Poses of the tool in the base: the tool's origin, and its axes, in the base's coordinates. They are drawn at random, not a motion.
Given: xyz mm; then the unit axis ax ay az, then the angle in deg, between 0 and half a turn.
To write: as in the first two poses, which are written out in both.
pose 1, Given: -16.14, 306.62, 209.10, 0.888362, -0.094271, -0.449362, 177.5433
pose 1, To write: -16.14, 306.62, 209.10, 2.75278, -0.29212, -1.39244
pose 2, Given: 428.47, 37.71, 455.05, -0.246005, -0.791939, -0.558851, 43.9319
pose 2, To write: 428.47, 37.71, 455.05, -0.18863, -0.60722, -0.42850
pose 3, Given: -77.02, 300.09, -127.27, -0.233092, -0.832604, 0.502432, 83.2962
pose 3, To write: -77.02, 300.09, -127.27, -0.33887, -1.21043, 0.73043
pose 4, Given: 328.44, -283.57, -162.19, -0.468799, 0.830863, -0.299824, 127.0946
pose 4, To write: 328.44, -283.57, -162.19, -1.03990, 1.84304, -0.66508
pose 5, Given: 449.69, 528.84, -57.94, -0.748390, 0.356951, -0.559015, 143.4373
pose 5, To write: 449.69, 528.84, -57.94, -1.87356, 0.89361, -1.39947
